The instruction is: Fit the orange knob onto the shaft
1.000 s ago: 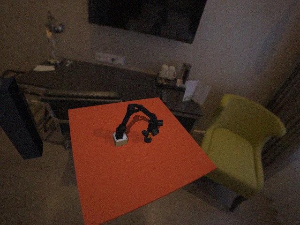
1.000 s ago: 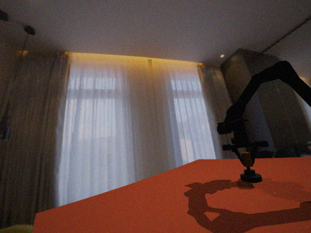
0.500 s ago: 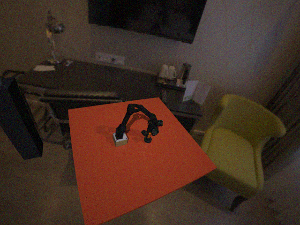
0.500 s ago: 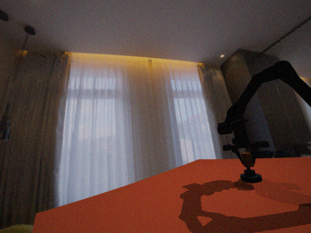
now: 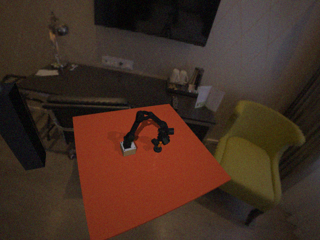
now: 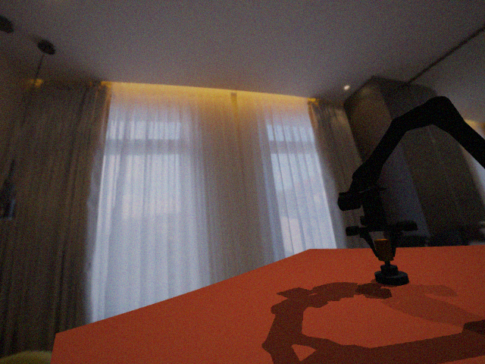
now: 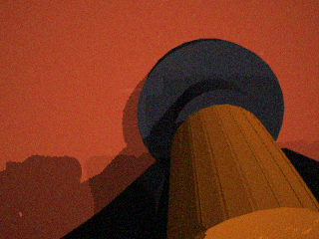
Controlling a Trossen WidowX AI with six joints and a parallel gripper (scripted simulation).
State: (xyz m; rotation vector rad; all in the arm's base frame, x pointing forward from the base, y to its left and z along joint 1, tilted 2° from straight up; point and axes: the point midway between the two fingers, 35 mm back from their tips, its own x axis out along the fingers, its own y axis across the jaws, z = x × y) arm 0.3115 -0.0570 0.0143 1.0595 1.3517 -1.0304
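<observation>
The orange knob is 20 mm above my gripper tip. Round my gripper tip: round dark pedestal (40 mm below).
</observation>
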